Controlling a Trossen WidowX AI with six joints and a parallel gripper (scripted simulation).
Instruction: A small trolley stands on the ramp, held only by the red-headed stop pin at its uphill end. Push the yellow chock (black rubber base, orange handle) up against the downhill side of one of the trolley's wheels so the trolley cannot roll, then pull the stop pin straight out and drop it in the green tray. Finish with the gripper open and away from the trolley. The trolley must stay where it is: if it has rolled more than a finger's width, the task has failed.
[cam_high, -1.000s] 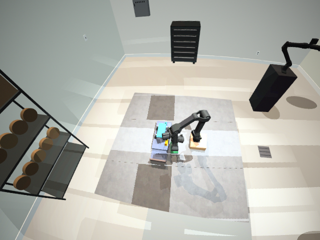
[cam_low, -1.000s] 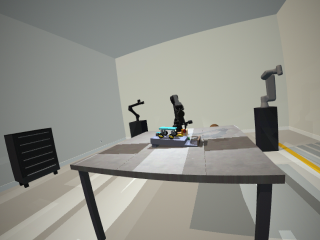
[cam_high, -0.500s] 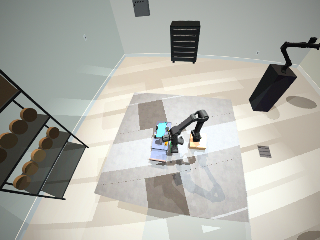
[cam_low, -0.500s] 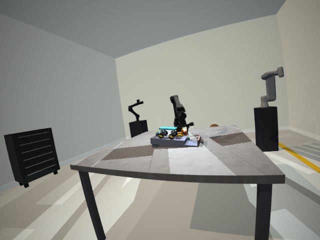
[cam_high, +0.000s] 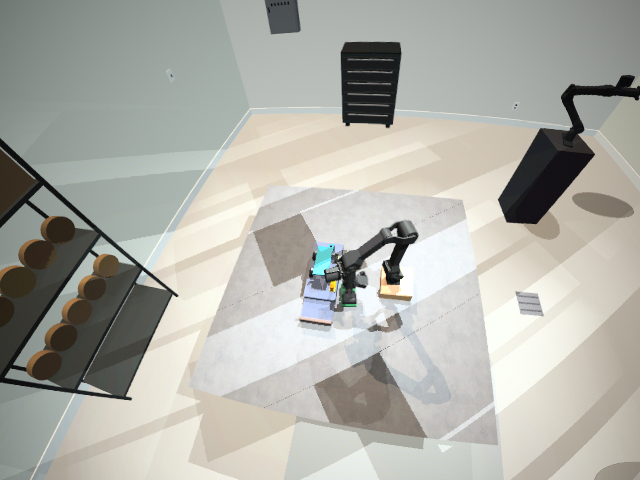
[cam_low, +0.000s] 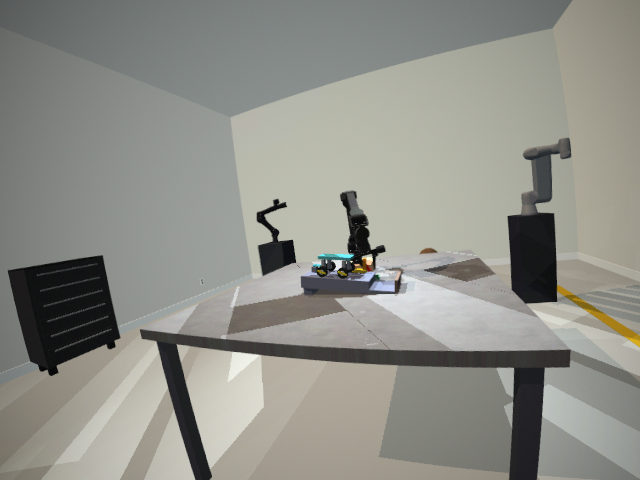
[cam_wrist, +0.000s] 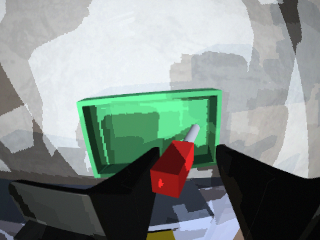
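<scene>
Now: gripper tip 20 mm to the left of the green tray and 60 mm above it. Also, from my gripper tip: yellow chock: 80 mm ahead, 30 mm to the right, 30 mm above; then red-headed stop pin: right at my gripper tip; then blue-grey ramp: 130 mm ahead, 120 mm to the right.
</scene>
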